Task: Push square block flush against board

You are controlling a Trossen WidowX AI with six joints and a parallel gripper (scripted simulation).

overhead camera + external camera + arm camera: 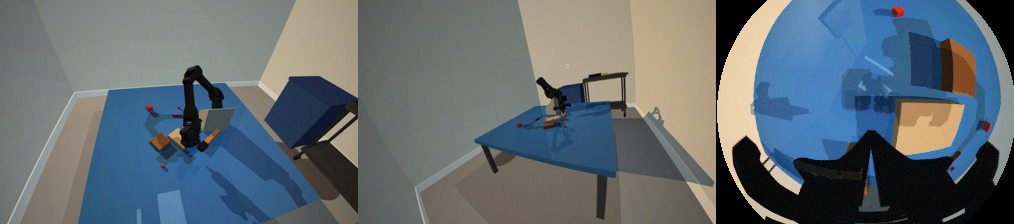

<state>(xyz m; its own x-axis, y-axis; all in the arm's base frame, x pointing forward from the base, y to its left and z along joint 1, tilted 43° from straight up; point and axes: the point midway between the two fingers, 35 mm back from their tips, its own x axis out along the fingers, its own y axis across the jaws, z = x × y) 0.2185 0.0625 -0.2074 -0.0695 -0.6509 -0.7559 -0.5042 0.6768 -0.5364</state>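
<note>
Right now my gripper tip is 11 cm to the left of the tan block, 5 cm short of it and 4 cm above it. From my gripper tip the other things lie so: thin red stick: 36 cm to the right, 5 cm below, 2 cm ahead; orange bar: 16 cm behind, 7 cm to the right, 4 cm below; brown block: 19 cm ahead, 10 cm to the right, 4 cm below.
</note>
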